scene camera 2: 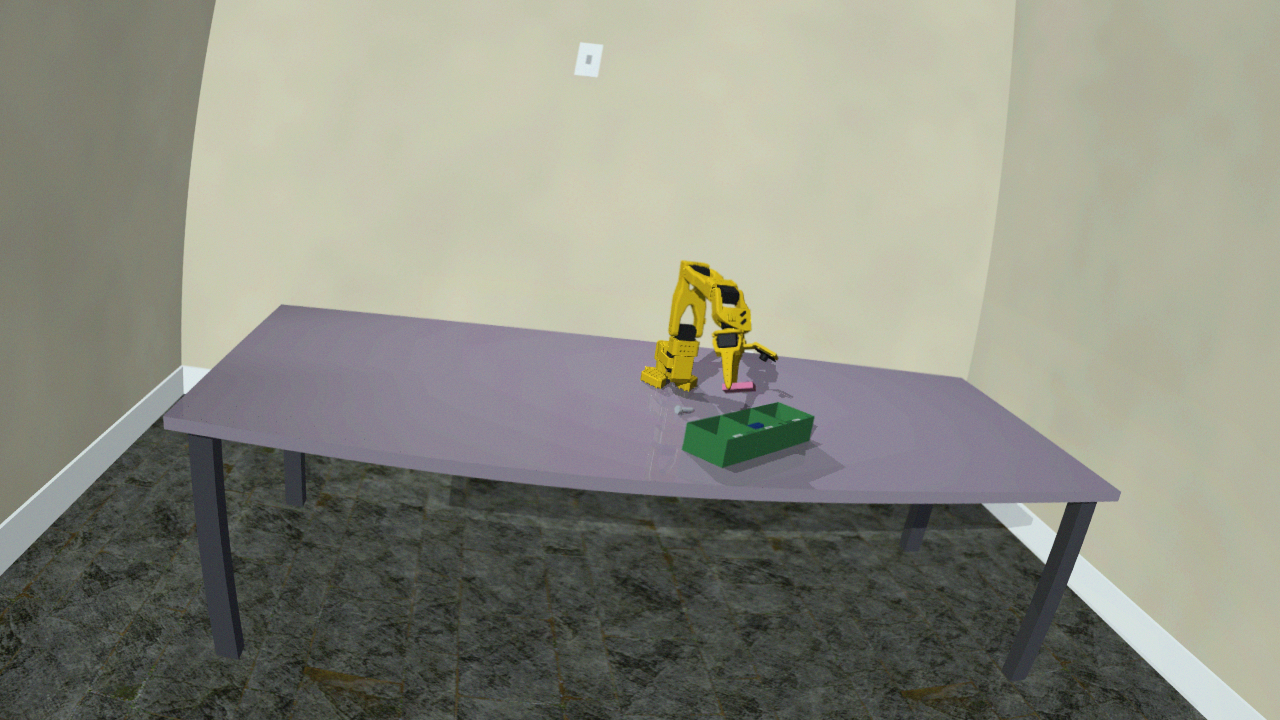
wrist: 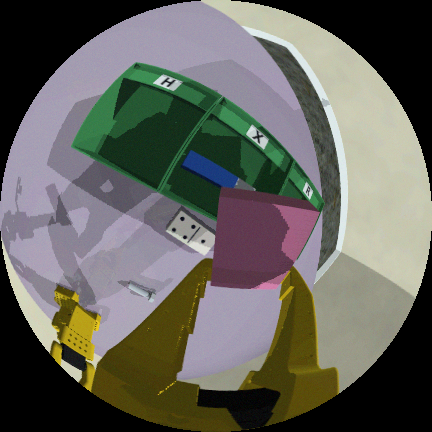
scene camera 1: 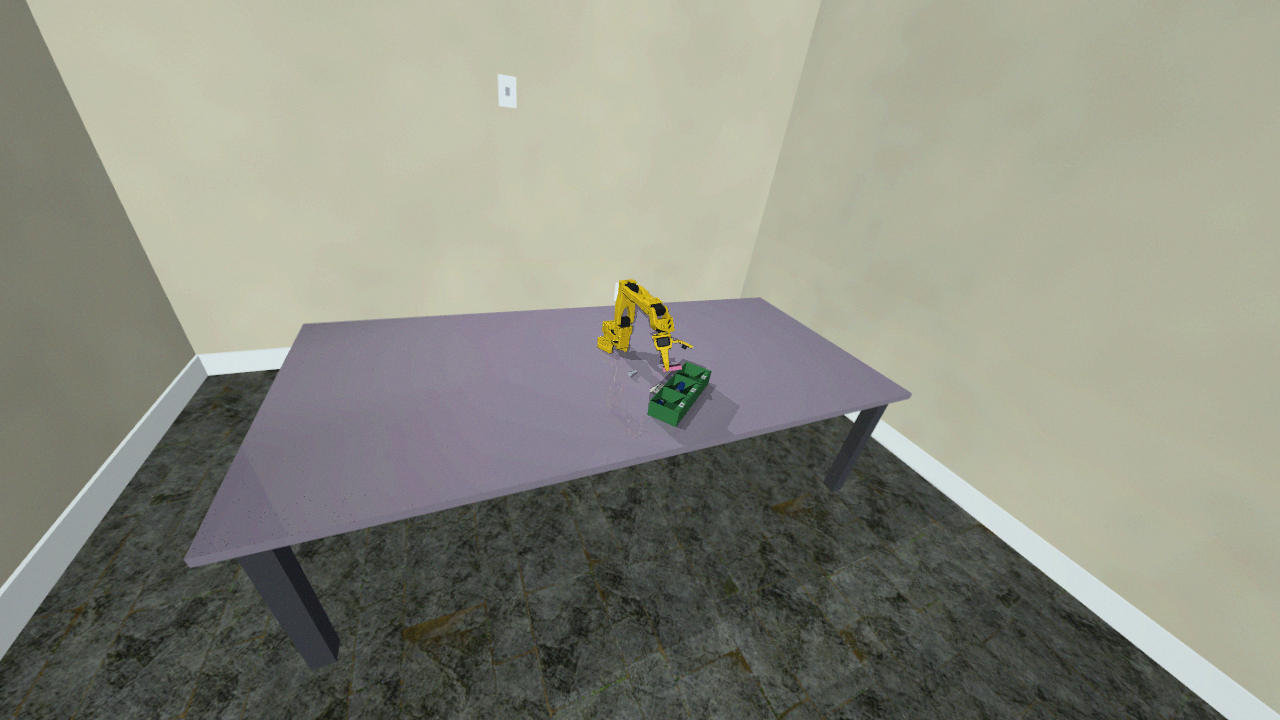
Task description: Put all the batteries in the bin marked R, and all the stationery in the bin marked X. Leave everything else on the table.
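Places are measured from the arm's base along level axes (x ahead, y left, z up), in centimetres.
Pixels of known places: end effector, tool point: (scene camera 2: pixel 732 389) (wrist: pixel 212 266) (scene camera 1: pixel 666 367); arm's base, origin of the base link: (scene camera 2: pixel 670 385) (wrist: pixel 81 306) (scene camera 1: pixel 615 348).
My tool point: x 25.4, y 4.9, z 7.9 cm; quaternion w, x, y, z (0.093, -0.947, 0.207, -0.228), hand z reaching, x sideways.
Observation:
For each thing: its top centre in the pictures, then the offset to it from my tool point. "*": a spot on its surface instead. Level surfaces: height alone.
- pink block, middle of its top: (wrist: pixel 283 272) (scene camera 2: pixel 741 376) (scene camera 1: pixel 673 362) dy +0.5, dx +2.1, dz +2.9 cm
- green bin unit, middle of its top: (wrist: pixel 242 168) (scene camera 2: pixel 755 419) (scene camera 1: pixel 683 384) dy +3.4, dx +4.9, dz -3.2 cm
- X, surface spot: (wrist: pixel 257 136) * dy +5.4, dx +7.4, dz -3.7 cm
- R, surface spot: (wrist: pixel 308 190) * dy -1.3, dx +12.7, dz -3.7 cm
- blue block with a pale end, middle of its top: (wrist: pixel 222 176) dy +3.1, dx +3.8, dz -4.9 cm
- small blue thing, middle of its top: (scene camera 1: pixel 657 403) dy -5.7, dx +8.1, dz -5.8 cm
- white domino, middle of its top: (wrist: pixel 193 234) (scene camera 1: pixel 658 388) dy -1.3, dx -0.2, dz -7.2 cm
- table, its level: dz -7.9 cm
- small grey screw-like thing, middle of its top: (wrist: pixel 140 295) (scene camera 2: pixel 685 405) (scene camera 1: pixel 633 370) dy -5.2, dx -9.7, dz -6.6 cm
My gripper (scene camera 1: pixel 677 357) (scene camera 2: pixel 751 371) (wrist: pixel 250 269) is shut on a pink block (scene camera 1: pixel 674 367) (scene camera 2: pixel 742 386) (wrist: pixel 260 235), which looks like an eraser. The jaws press on its two sides, and it is held above the table beside the green bin unit (scene camera 1: pixel 665 415) (scene camera 2: pixel 760 443) (wrist: pixel 90 125). The unit has compartments labelled H (wrist: pixel 167 82), X (wrist: pixel 257 136) and R (wrist: pixel 308 190). A blue block with a pale end (wrist: pixel 209 169) lies in the X compartment. A small blue thing (scene camera 1: pixel 662 401) shows in the R compartment in scene camera 1; the pink block hides much of R in the wrist view.
A white domino (scene camera 1: pixel 655 388) (wrist: pixel 182 227) lies on the table (scene camera 1: pixel 447 402) (scene camera 2: pixel 447 394) against or close to the bin unit's arm-side wall. A small grey screw-like thing (scene camera 1: pixel 631 372) (scene camera 2: pixel 683 409) (wrist: pixel 141 290) lies nearer the arm's base (wrist: pixel 77 332).

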